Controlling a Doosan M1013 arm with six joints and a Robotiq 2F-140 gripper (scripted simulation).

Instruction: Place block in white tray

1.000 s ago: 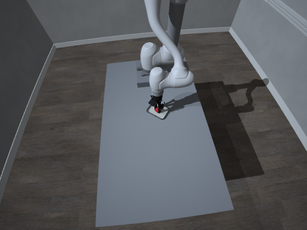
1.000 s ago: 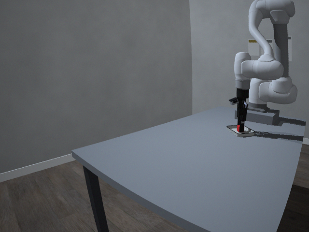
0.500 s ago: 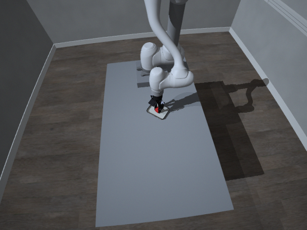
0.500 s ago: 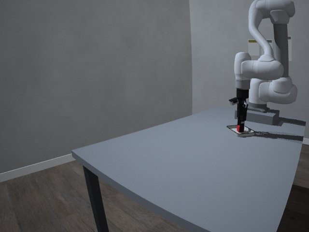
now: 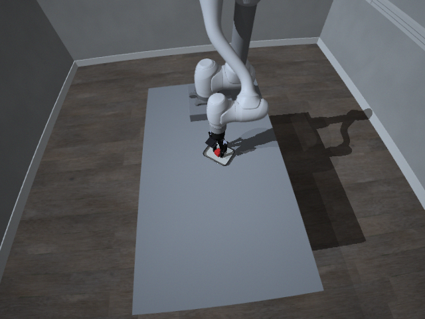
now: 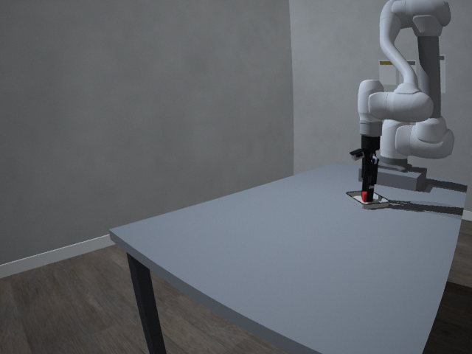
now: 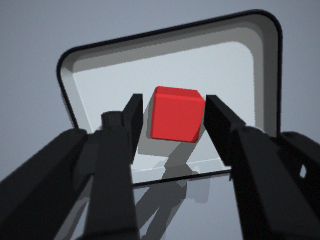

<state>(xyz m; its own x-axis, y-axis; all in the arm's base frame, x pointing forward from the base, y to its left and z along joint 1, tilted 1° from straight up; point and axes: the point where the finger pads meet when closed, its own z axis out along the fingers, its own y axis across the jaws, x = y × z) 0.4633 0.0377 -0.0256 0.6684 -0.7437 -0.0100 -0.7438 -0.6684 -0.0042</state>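
Right now the red block is 20 mm below my hand. From my hand the other things lie so: white tray: 30 mm below.
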